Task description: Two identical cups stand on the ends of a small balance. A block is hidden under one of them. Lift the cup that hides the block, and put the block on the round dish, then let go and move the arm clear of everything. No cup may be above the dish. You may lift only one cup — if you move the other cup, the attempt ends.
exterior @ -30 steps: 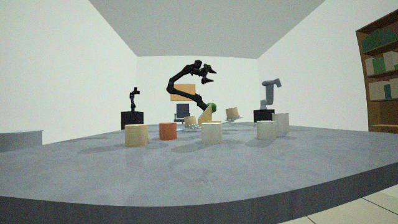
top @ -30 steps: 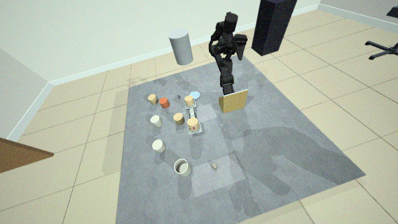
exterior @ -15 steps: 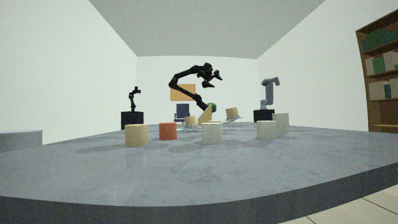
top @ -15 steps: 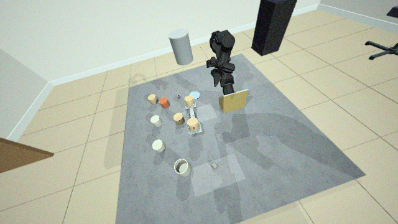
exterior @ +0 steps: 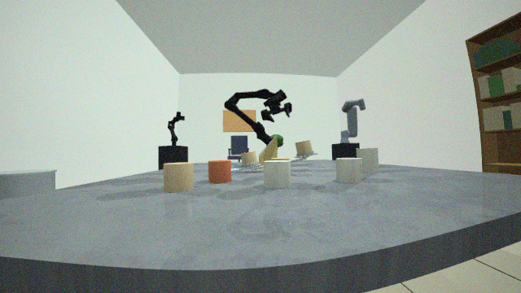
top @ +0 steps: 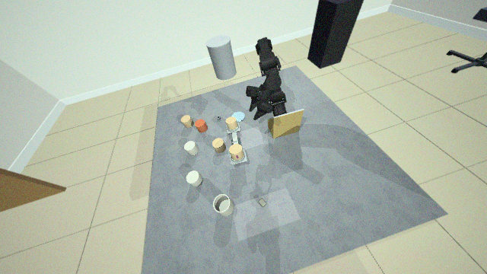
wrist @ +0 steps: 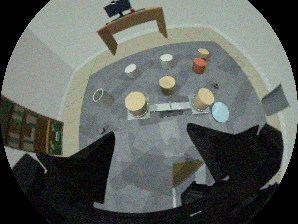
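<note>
The teal block is 100 mm ahead of my gripper tip, 180 mm to the right of it and 230 mm below it. Round my gripper tip: orange cup (320 mm ahead, 290 mm to the right, 230 mm below); pale blue round dish (40 mm ahead, 280 mm to the right, 270 mm below); grey piece (90 mm ahead, 330 mm to the left, 260 mm below).
</note>
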